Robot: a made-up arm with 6 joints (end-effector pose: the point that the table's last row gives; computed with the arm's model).
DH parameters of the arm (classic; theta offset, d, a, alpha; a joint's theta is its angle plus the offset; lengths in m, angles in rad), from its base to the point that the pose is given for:
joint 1: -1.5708 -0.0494 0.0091 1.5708
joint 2: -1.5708 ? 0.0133 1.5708
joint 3: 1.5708 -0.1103 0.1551 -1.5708
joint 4: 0 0.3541 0.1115 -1.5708
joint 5: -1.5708 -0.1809 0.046 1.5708
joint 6: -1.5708 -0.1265 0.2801 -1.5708
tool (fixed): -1.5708 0.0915 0 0
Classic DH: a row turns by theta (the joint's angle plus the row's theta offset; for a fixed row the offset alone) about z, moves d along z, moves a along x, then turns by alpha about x.
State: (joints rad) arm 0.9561 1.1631 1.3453 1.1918 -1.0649 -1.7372
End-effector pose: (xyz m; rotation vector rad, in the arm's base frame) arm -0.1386 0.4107 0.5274 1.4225 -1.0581 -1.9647
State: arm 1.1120 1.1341 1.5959 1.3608 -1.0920 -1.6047
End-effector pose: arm -0.0331 0.4639 0.5362 1.1805 -1.1764 -2.0541
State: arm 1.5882 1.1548 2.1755 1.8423 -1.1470 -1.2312
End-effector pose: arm 0.1183 0.5913 0.4764 0.7375 -1.4628 -2.0137
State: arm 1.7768 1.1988 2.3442 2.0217 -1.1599 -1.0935
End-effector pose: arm 0.1167 0.6192 0.4603 0.6868 -1.5343 -1.9586
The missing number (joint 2, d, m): -0.0319
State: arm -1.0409 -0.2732 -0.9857 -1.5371 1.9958 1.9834
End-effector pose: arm 0.0833 0.2522 -0.0869 -1.4002 -1.9646 -0.1046
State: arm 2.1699 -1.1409 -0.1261 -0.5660 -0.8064 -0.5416
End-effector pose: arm 0.2333 0.0310 0.4820 -0.4528 1.3884 2.0107
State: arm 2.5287 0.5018 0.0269 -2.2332 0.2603 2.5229
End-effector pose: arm -0.1778 -0.2967 0.2574 2.7731 0.0532 0.9568
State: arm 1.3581 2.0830 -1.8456 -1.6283 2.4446 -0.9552
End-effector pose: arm -0.2859 -0.3439 0.0621 -2.5668 1.3801 1.1386
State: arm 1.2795 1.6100 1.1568 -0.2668 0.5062 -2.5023
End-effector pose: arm -0.2602 0.1128 0.0055 2.0315 0.5139 0.6629
